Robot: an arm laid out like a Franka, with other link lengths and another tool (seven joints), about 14 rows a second.
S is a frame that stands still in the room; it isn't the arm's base.
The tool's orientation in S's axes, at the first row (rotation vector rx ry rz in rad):
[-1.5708 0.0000 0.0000]
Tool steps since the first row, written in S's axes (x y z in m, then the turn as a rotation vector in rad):
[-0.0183 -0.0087 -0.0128 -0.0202 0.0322 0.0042]
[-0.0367 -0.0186 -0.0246 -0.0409 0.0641 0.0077]
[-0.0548 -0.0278 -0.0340 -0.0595 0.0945 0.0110]
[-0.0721 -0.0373 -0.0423 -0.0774 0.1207 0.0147]
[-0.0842 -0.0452 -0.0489 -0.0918 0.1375 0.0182]
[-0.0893 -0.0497 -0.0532 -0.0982 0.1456 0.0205]
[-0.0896 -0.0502 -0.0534 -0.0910 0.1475 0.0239]
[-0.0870 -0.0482 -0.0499 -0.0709 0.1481 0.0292]
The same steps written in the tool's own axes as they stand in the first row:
[-0.0183 0.0128 -0.0087 -0.0202 -0.0042 0.0322]
[-0.0367 0.0246 -0.0186 -0.0409 -0.0077 0.0641]
[-0.0548 0.0340 -0.0278 -0.0595 -0.0110 0.0945]
[-0.0721 0.0423 -0.0373 -0.0774 -0.0147 0.1207]
[-0.0842 0.0489 -0.0452 -0.0918 -0.0182 0.1375]
[-0.0893 0.0532 -0.0497 -0.0982 -0.0205 0.1456]
[-0.0896 0.0534 -0.0502 -0.0910 -0.0239 0.1475]
[-0.0870 0.0499 -0.0482 -0.0709 -0.0292 0.1481]

